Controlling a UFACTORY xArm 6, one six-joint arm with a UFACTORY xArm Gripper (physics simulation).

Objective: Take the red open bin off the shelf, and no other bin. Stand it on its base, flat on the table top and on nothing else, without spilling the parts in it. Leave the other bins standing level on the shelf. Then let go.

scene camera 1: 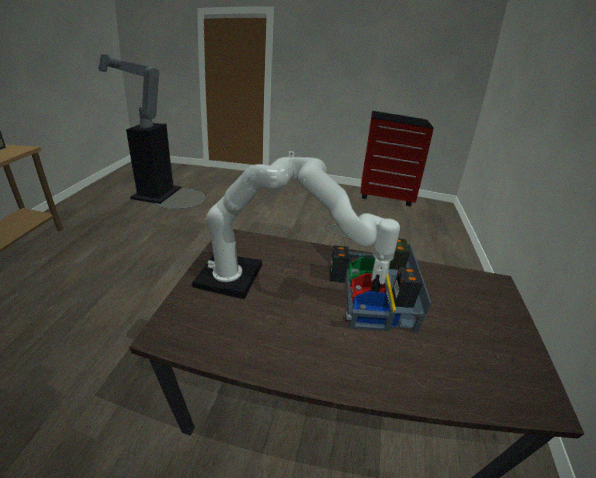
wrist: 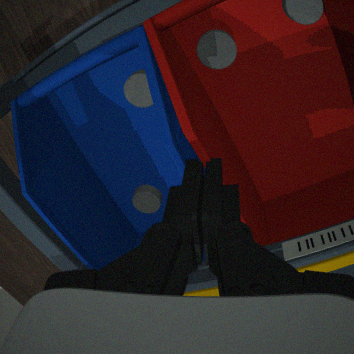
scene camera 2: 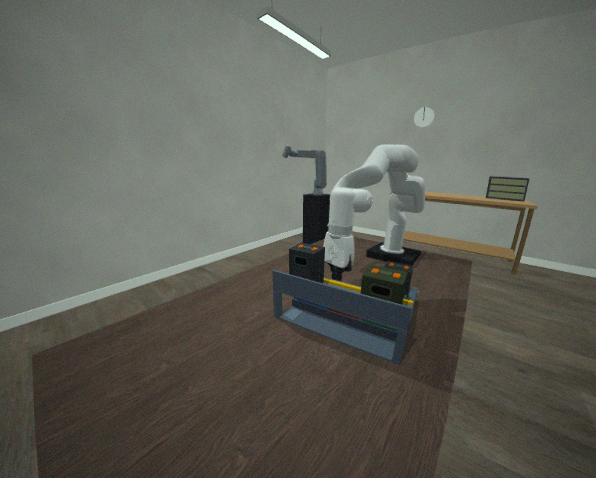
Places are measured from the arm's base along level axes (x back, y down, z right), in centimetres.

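Pixels of known places: gripper, fingertip midpoint: (scene camera 1: 375, 290) (wrist: 206, 183); arm's base, origin of the base link: (scene camera 1: 227, 272) (scene camera 2: 391, 250).
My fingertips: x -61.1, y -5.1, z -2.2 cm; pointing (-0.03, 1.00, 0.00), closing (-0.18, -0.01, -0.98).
Ahead of a thing's pixels: the offset from my fingertips to its middle. Level surfaces: height alone.
The red open bin @(dx +0.5, dy +3.8, dz -5.5 cm) (scene camera 1: 366, 281) (wrist: 280, 125) stands level on the grey shelf (scene camera 1: 423, 292) (scene camera 2: 345, 301), between the blue bin @(dx -1.5, dy +3.8, dz +5.6 cm) (scene camera 1: 373, 301) (wrist: 65, 145) and the green bin @(dx +2.8, dy +3.8, dz -16.6 cm) (scene camera 1: 360, 267). Round grey parts lie in the red bin. My gripper (scene camera 1: 376, 289) (scene camera 2: 337, 276) (wrist: 206, 183) points down over the side where the red and blue bins meet, close to the rear of the bins. Its fingers are shut with nothing between them. In the wrist view the fingers hide part of the red bin's side wall.
A yellow bar @(dx -4.0, dy -2.6, dz -6.3 cm) (scene camera 1: 391, 295) (scene camera 2: 345, 285) (wrist: 330, 263) runs along the shelf behind the bins. Dark cases @(dx -10.2, dy -8.2, dz +4.6 cm) (scene camera 1: 410, 288) @(dx -6.8, dy -6.9, dz -18.2 cm) (scene camera 1: 401, 255) (scene camera 2: 307, 264) (scene camera 2: 385, 289) stand behind the bar. Another dark case @(dx +16.4, dy +1.5, dz -14.9 cm) (scene camera 1: 339, 268) stands beside the shelf's front left on the table @(dy +8.1 cm) (scene camera 1: 280, 340).
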